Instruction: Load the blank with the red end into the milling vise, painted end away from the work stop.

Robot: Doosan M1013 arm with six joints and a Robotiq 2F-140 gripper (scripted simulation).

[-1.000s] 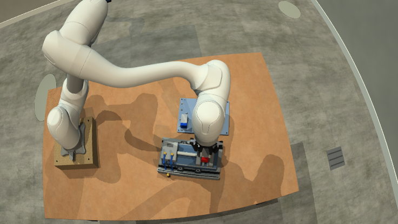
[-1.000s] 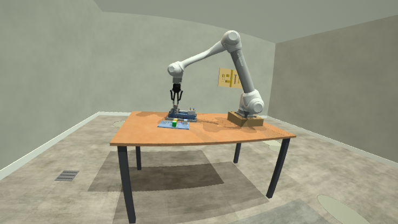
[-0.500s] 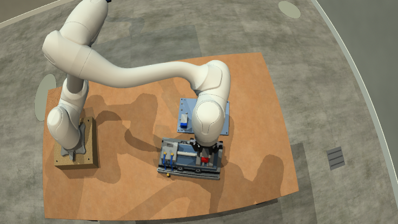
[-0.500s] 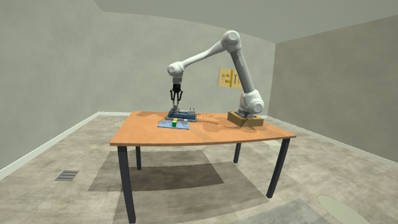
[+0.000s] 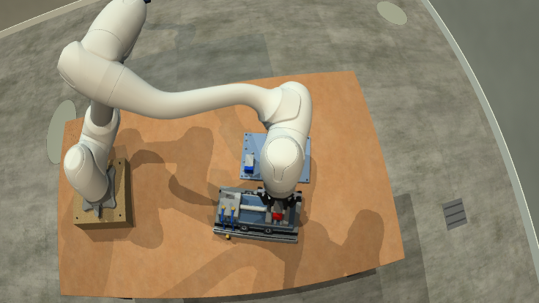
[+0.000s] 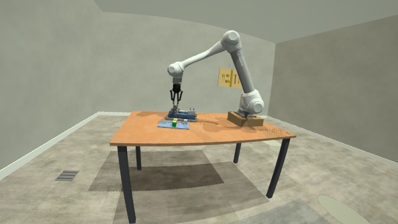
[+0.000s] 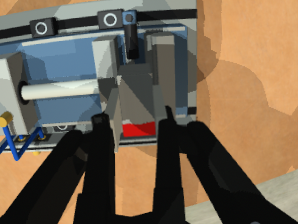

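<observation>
The red-ended blank is 30 mm below my hand. The rest, counted from my hand: fixed jaw (70 mm below, 30 mm ahead); work stop rod (50 mm to the left, 50 mm below, 10 mm ahead); moving jaw (70 mm below, 30 mm behind, 10 mm to the left).
</observation>
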